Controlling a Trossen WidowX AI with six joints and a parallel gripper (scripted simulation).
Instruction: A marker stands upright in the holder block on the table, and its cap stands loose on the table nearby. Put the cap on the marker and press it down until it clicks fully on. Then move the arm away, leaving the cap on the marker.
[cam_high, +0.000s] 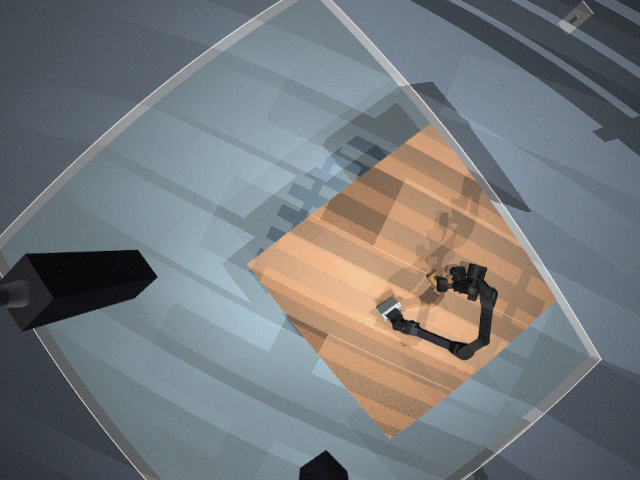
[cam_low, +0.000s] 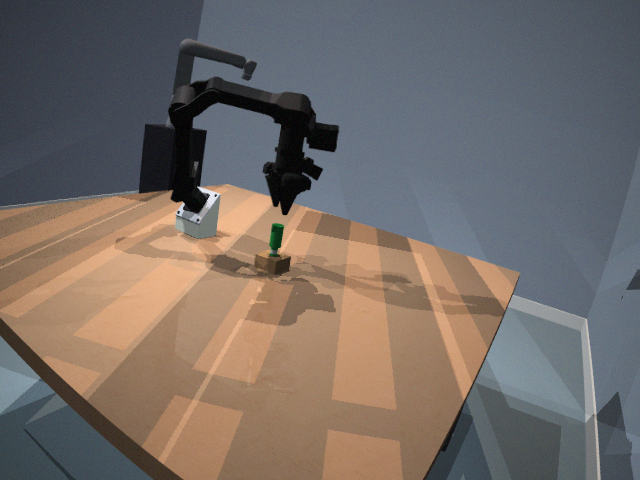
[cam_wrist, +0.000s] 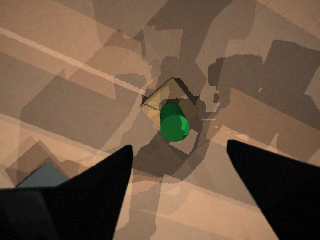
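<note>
Right now my gripper tip is 6 cm above the green cap. The rest, counted from my gripper tip: holder block 13 cm below.
</note>
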